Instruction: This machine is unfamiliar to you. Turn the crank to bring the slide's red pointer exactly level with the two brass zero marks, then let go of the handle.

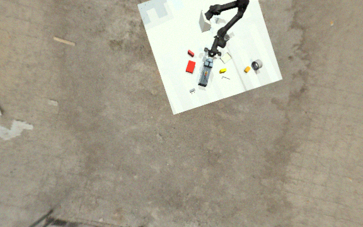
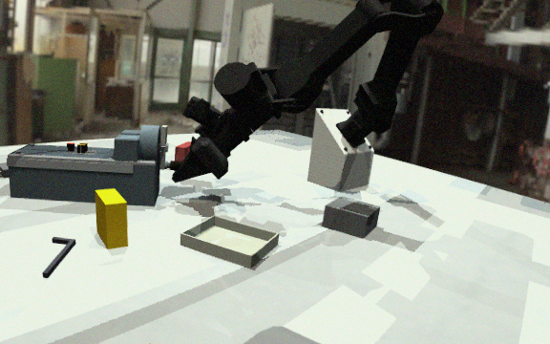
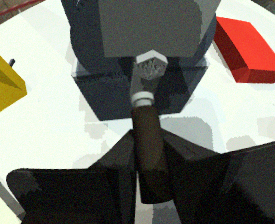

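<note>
My gripper tip is now 20 mm below the dark crank handle, 10 mm to the right of it and 10 mm past it. The rest, counted from my gripper tip: red pointer 140 mm ahead, 120 mm to the right, 50 mm above; shallow grey tray 190 mm to the left, 50 mm ahead, 30 mm below; yellow block 170 mm ahead, 80 mm to the left, 10 mm below.
</note>
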